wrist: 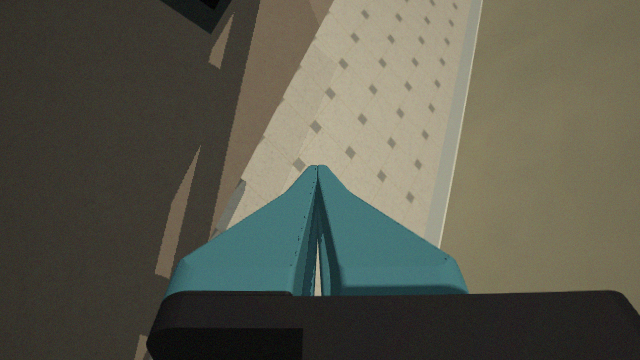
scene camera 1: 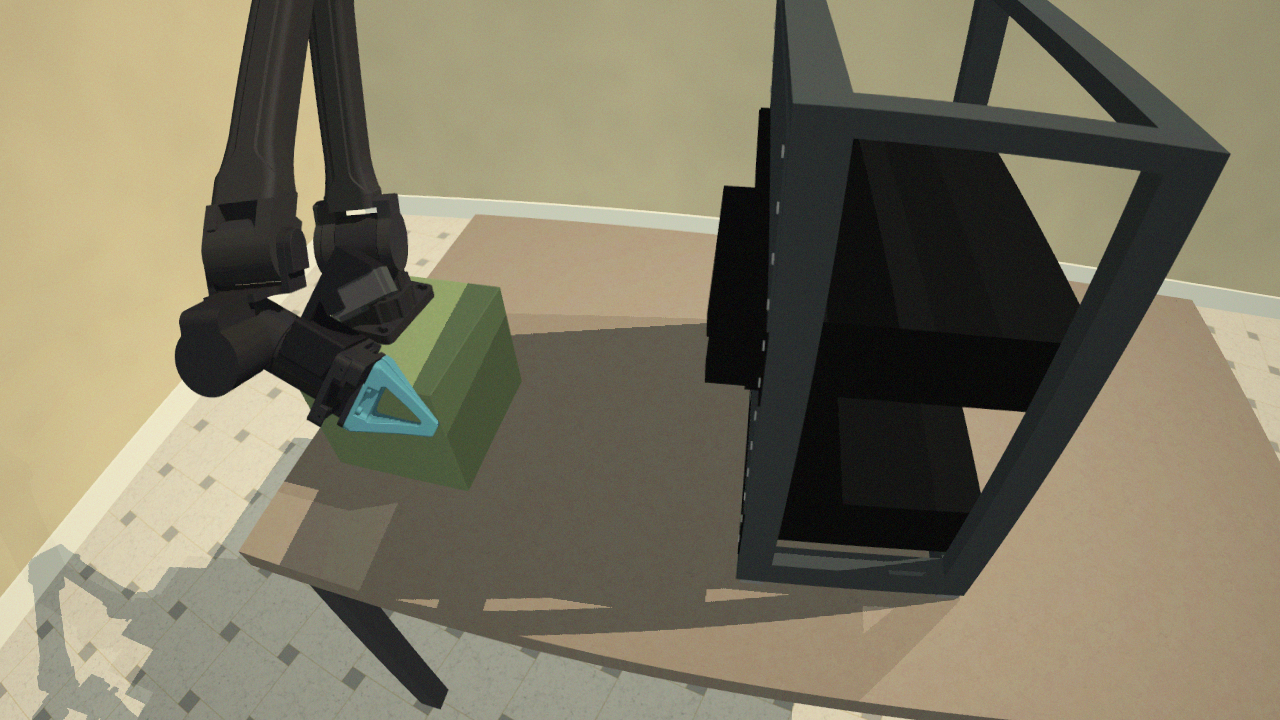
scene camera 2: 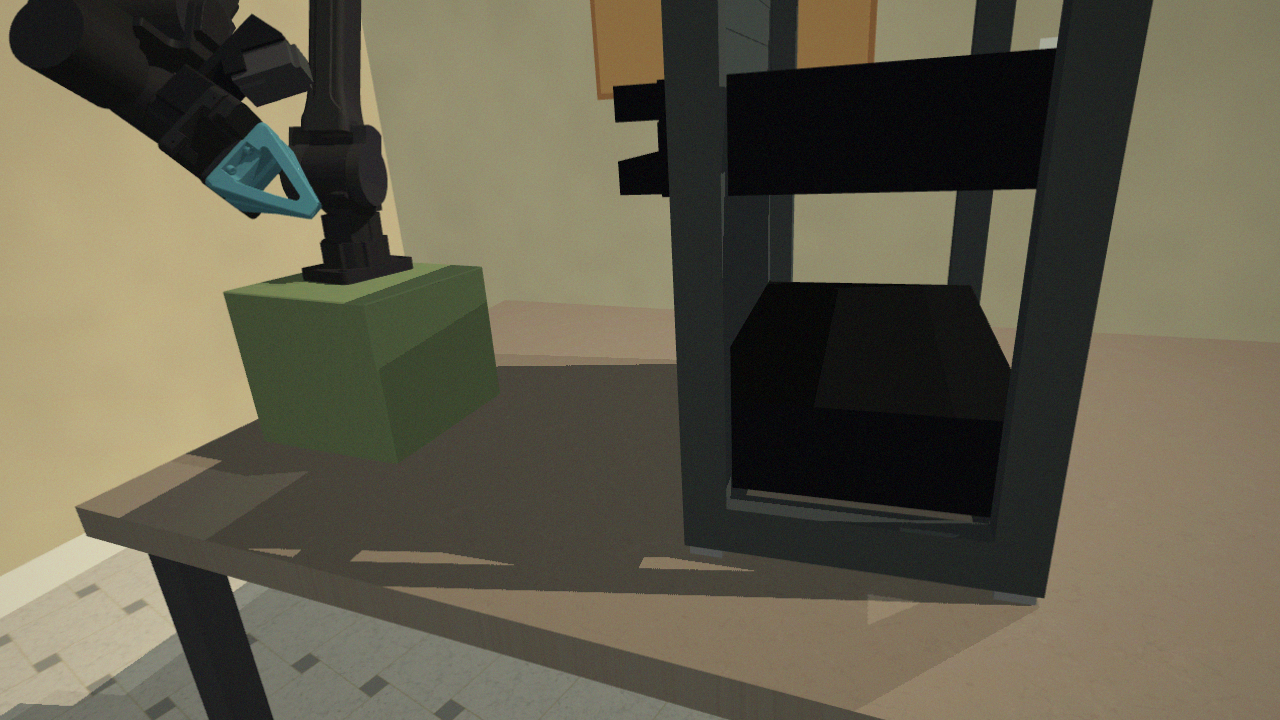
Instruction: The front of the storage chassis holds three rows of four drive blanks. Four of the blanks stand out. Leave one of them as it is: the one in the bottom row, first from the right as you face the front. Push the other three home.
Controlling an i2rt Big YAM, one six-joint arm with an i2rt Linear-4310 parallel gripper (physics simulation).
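Seen in the pictures: gripper, fingertip midpoint: (wrist: 317,180) (scene camera 1: 436,430) (scene camera 2: 315,211); arm's base at its link origin: (scene camera 1: 390,313) (scene camera 2: 360,273).
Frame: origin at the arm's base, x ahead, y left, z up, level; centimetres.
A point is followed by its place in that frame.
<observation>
The storage chassis (scene camera 1: 948,367) @(y -8.9, x 69.6, z 16.8 cm) (scene camera 2: 886,125) @(y -9.1, x 68.6, z 16.6 cm) is a black box in the upper part of a dark rack, seen from its side and back. Black drive blanks stick out past the rack's left post: a large dark block (scene camera 1: 738,259) @(y -3.9, x 49.2, z 20.5 cm) in scene camera 1, and an upper stub (scene camera 2: 637,102) @(y -11.8, x 50.2, z 19.2 cm) and a lower stub (scene camera 2: 641,175) @(y -11.8, x 50.2, z 13.7 cm) in scene camera 2. The front face is hidden, so rows and positions cannot be told. My gripper (scene camera 1: 435,429) @(y -24.9, x 26.9, z 12.4 cm) (scene camera 2: 315,213) @(y -24.9, x 26.9, z 12.4 cm) (wrist: 317,180) @(y -24.9, x 26.9, z 12.4 cm) has teal fingers, shut and empty. It is well left of the blanks, apart from them, near the arm's base.
The open-framed rack (scene camera 1: 1002,126) @(y -12.4, x 67.0, z 40.4 cm) (scene camera 2: 698,268) @(y -14.2, x 56.0, z 6.8 cm) stands on the brown table (scene camera 1: 608,465) @(y -1.7, x 32.2, z -20.1 cm) (scene camera 2: 572,465) @(y -4.5, x 35.0, z -20.0 cm). Another black box (scene camera 1: 904,456) @(y -0.5, x 70.7, z -5.9 cm) (scene camera 2: 859,456) @(y -8.6, x 68.0, z -10.2 cm) sits low in it. A green block (scene camera 1: 393,461) @(y -13.3, x 3.4, z -16.4 cm) (scene camera 2: 304,367) @(y -13.3, x 3.1, z -8.4 cm) carries the arm's base. A rack corner (wrist: 207,24) @(y -13.6, x 53.8, z -18.0 cm) shows at the wrist view's top.
</observation>
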